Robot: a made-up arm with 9 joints. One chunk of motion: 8 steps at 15 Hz.
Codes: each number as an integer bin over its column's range. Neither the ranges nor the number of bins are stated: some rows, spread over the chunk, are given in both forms.
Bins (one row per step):
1: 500 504 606 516 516 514
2: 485 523 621 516 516 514
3: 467 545 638 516 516 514
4: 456 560 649 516 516 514
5: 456 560 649 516 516 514
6: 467 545 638 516 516 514
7: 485 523 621 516 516 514
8: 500 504 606 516 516 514
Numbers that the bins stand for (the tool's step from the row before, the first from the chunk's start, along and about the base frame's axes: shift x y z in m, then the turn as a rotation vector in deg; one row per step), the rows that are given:
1: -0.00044 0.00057 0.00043 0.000 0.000 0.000
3: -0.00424 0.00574 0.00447 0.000 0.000 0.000
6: -0.00424 0.00574 0.00447 0.000 0.000 0.000
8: -0.00044 0.00057 0.00043 0.000 0.000 0.000
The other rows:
2: -0.00217 0.00296 0.00232 0.000 0.000 0.000
4: -0.00551 0.00763 0.00586 0.000 0.000 0.000
5: -0.00551 0.00763 0.00586 0.000 0.000 0.000
7: -0.00217 0.00296 0.00232 0.000 0.000 0.000

